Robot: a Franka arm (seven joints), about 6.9 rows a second.
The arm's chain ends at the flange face. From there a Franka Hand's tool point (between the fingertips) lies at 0.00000 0.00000 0.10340 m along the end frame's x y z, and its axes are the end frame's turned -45 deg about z.
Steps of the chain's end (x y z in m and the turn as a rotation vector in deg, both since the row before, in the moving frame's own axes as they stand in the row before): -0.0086, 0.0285, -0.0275, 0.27, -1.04, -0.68; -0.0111, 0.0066, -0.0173, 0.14, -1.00, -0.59; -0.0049, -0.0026, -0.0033, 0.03, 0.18, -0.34
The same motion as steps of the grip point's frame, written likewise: -0.0272, 0.0124, -0.0275, 0.93, -0.54, -0.68; -0.0136, -0.0046, -0.0173, 0.81, -0.61, -0.59; -0.0014, -0.0051, -0.0033, -0.11, 0.15, -0.34
